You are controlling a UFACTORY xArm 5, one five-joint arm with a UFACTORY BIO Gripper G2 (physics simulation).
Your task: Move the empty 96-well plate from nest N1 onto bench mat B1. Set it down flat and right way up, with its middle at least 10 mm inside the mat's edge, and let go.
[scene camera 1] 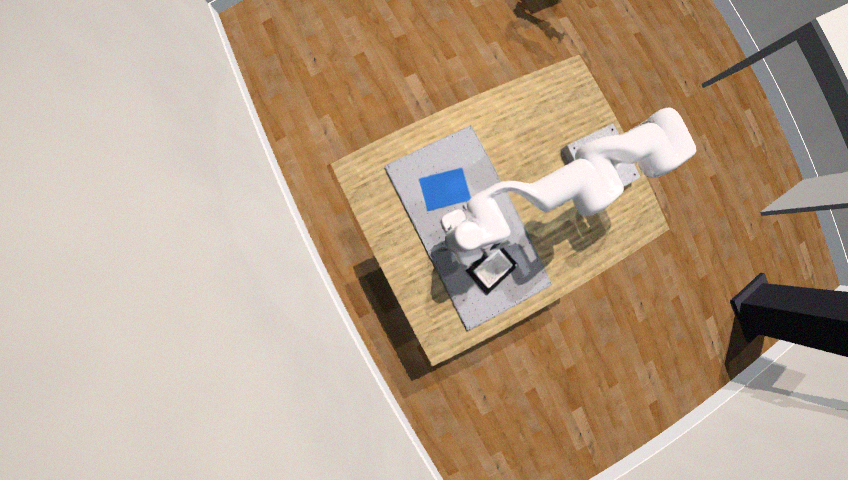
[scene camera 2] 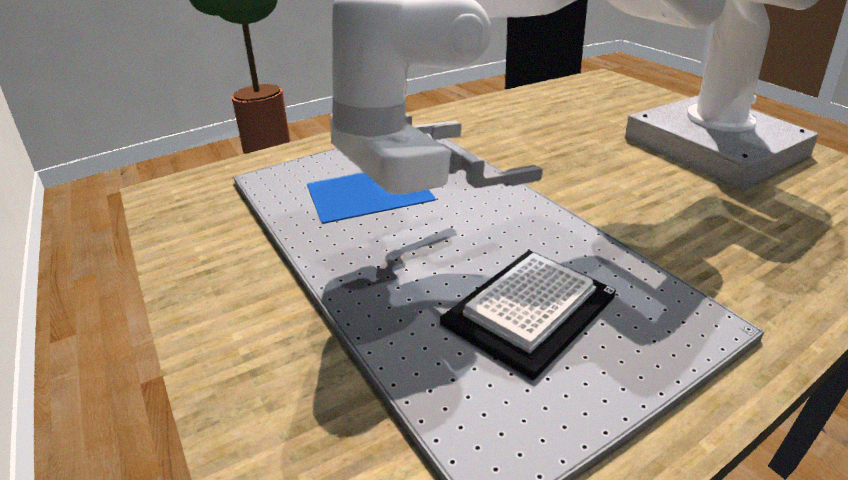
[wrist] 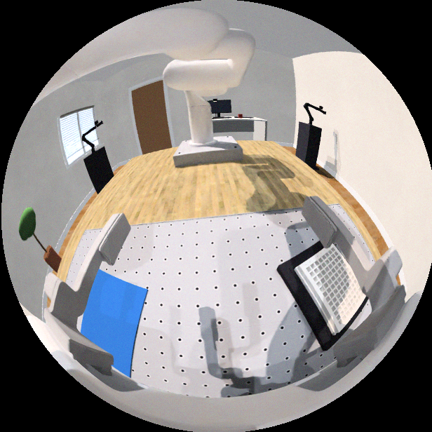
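Where they show: hand, its tool point: (scene camera 2: 480, 151); arm's base, origin of its link: (scene camera 2: 720, 119).
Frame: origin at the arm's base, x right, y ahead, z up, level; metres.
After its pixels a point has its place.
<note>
The white 96-well plate (scene camera 1: 493, 268) @[x -0.137, y 0.641, z -0.007 m] (scene camera 2: 529, 300) @[x -0.144, y 0.649, z -0.009 m] (wrist: 334, 285) lies flat, wells up, in the black nest (scene camera 1: 487, 289) @[x -0.188, y 0.694, z -0.014 m] (scene camera 2: 533, 368) @[x -0.209, y 0.705, z -0.021 m] (wrist: 309, 305). The nest stands turned at an angle on the pegboard. The blue bench mat (scene camera 1: 445, 189) @[x 0.204, y 0.642, z -0.031 m] (scene camera 2: 351, 197) @[x 0.204, y 0.673, z -0.031 m] (wrist: 114, 320) lies flat near the board's other end, with nothing on it. My gripper (scene camera 2: 498, 150) @[x 0.016, y 0.585, z 0.085 m] (wrist: 217, 230) is open and empty. It hangs well above the board, between the mat and the nest, apart from both. In scene camera 1 the arm hides its fingers. Labels on the nest and mat are not readable.
The grey perforated board (scene camera 1: 505, 303) @[x -0.283, y 0.662, z -0.032 m] (scene camera 2: 493, 416) @[x -0.221, y 0.764, z -0.033 m] (wrist: 195, 285) lies on the wooden table (scene camera 1: 535, 95) @[x 0.367, y 0.097, z -0.046 m] (scene camera 2: 196, 285) @[x 0.154, y 0.927, z -0.046 m] (wrist: 160, 195). The arm's square base plate (scene camera 1: 629, 173) @[x -0.111, y -0.060, z 0.000 m] (scene camera 2: 672, 139) @[x 0.014, y 0.140, z -0.011 m] (wrist: 207, 155) stands on the table beyond the board. The arm's shadow falls across the board and partly over the nest.
</note>
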